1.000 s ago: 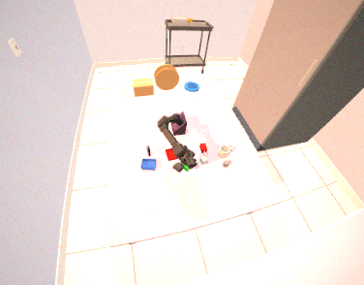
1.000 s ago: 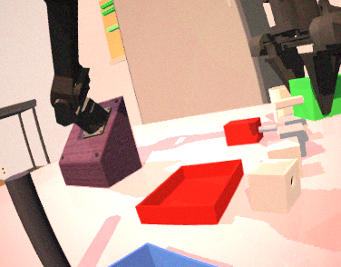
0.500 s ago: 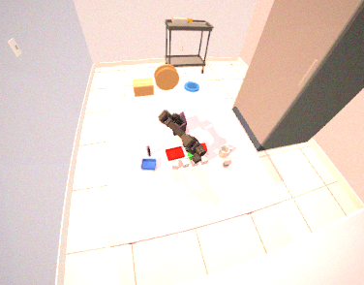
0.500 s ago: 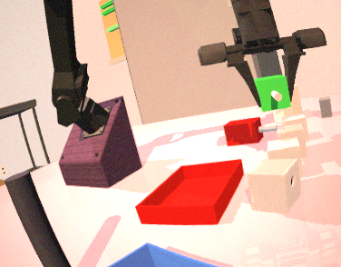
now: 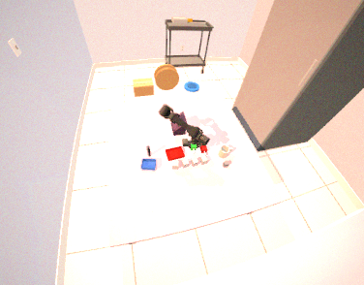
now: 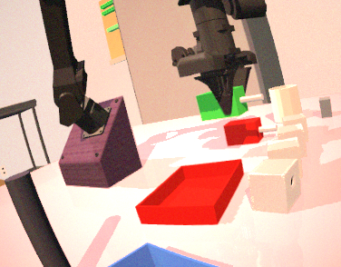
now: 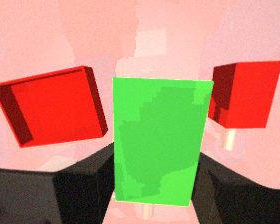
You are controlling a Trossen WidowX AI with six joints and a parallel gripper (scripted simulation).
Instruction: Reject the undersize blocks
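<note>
My gripper tip is now 2 cm past the red reject tray, 14 cm to the left of it and 8 cm above it. The rest, counted from my gripper tip: red gauge 11 cm to the left, 6 cm below; then green GO gauge 1 cm ahead, 2 cm above; then blue tray 4 cm ahead, 37 cm to the right, 7 cm below.
</note>
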